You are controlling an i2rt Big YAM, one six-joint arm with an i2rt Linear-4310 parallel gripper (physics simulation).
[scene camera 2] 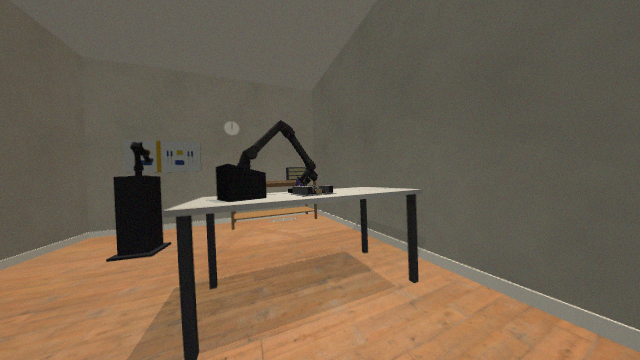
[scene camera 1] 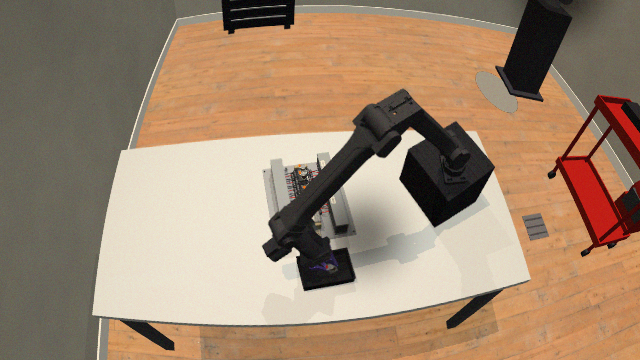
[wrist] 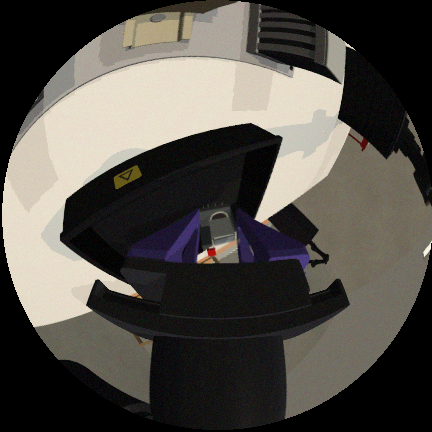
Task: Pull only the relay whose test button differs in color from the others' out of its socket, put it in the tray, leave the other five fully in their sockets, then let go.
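Frame: origin at the arm's base, x left, y back, z up, level; centimetres.
Seen in the pictures: gripper, fingertip midpoint: (scene camera 1: 333,267) (wrist: 217,214); arm's base, link origin: (scene camera 2: 243,171) (scene camera 1: 453,169).
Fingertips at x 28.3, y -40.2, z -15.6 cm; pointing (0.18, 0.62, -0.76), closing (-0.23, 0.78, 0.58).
Pixels of each thing's top centre, then the offset from my fingertips to it. "spot": a spot on its surface instead. Level surfaces: height alone.
- relay, top centre: (wrist: 235,250) (scene camera 1: 332,265) dx +0.7, dy -0.4, dz +3.3 cm
- black tray, top centre: (wrist: 195,226) (scene camera 1: 325,267) dx +0.1, dy -2.2, dz +0.2 cm
- grey panel, surface spot: (wrist: 215,42) spot: dx -13.2, dy -1.7, dz -3.1 cm
- beige block, surface spot: (wrist: 160,30) spot: dx -13.3, dy -5.3, dz -3.0 cm
- white table, surface height: dz -3.4 cm
My gripper (scene camera 1: 327,264) (wrist: 217,214) has purple fingers and is shut on a relay (wrist: 220,227), a grey, partly clear block with a red test button and metal pins on its far end. The red button also shows in scene camera 1. The held relay is inside the outline of the black tray (scene camera 1: 327,286) (wrist: 187,162), low over its floor; whether it touches the floor I cannot tell. Other relays (scene camera 1: 301,173), with orange parts near them, stand in the socket row on the grey panel (wrist: 215,42). My arm hides part of that row in scene camera 1, so their seating is unclear.
Grey wiring ducts (scene camera 1: 340,215) (wrist: 287,32) flank the socket row, close behind the tray. A beige block (wrist: 160,30) sits on the panel's near end. My arm's black base box (scene camera 1: 420,190) (scene camera 2: 240,184) (wrist: 372,100) stands at the right of the white table (scene camera 1: 165,225).
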